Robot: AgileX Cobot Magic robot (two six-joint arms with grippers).
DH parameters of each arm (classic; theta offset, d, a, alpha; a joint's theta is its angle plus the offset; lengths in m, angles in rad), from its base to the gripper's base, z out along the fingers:
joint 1: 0 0.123 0 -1.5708
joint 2: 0.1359 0 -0.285 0
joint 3: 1.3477 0 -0.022 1.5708
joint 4: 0 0.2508 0 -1.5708
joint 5: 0 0 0.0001 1.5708
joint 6: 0 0.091 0 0
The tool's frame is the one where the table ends.
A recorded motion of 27 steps. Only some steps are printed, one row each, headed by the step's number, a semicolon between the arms.
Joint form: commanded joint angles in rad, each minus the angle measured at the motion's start. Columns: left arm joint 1, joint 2, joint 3, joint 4, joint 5, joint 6; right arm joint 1, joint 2, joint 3, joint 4, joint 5, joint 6.
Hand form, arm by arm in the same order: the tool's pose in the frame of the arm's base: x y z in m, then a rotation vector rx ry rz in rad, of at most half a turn. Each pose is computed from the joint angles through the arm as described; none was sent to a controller.
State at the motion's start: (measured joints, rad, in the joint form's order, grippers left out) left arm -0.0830 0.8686 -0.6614 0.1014 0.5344 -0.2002; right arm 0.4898 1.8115 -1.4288 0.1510 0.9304 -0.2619
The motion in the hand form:
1: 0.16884 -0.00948 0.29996 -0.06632 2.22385 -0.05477; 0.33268 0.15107 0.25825 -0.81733 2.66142 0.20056
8: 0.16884 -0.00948 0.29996 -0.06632 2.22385 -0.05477; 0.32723 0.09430 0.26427 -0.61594 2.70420 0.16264
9: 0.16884 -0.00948 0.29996 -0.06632 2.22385 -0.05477; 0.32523 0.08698 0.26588 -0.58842 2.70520 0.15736
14: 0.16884 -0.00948 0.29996 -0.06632 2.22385 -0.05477; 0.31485 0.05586 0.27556 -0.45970 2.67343 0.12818
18: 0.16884 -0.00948 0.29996 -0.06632 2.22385 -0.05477; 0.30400 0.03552 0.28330 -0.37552 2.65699 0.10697
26: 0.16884 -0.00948 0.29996 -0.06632 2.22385 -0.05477; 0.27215 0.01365 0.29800 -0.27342 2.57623 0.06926
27: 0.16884 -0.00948 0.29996 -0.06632 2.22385 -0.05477; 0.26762 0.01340 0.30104 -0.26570 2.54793 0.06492
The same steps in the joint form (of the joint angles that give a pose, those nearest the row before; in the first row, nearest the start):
1: 0.0000 -0.0073 0.0027 -0.0043 0.0068 -0.0011; -0.0893 -0.0676 0.0663 -0.0205 -0.0143 0.0059
8: 0.0000 -0.0073 0.0027 -0.0043 0.0068 -0.0011; -0.2367 -0.1584 0.1604 -0.0205 -0.0211 0.0058
9: 0.0000 -0.0073 0.0027 -0.0043 0.0068 -0.0011; -0.2562 -0.1740 0.1738 -0.0205 -0.0230 0.0059
14: 0.0000 -0.0073 0.0027 -0.0043 0.0068 -0.0011; -0.3426 -0.2529 0.2356 -0.0205 -0.0589 0.0058
18: 0.0000 -0.0073 0.0027 -0.0043 0.0068 -0.0011; -0.4029 -0.3124 0.2746 -0.0205 -0.0660 0.0058
26: 0.0000 -0.0073 0.0027 -0.0043 0.0068 -0.0011; -0.4714 -0.4620 0.3793 -0.0205 -0.1132 0.0058
27: 0.0000 -0.0073 0.0027 -0.0043 0.0068 -0.0011; -0.4714 -0.4870 0.3949 -0.0205 -0.1332 0.0086

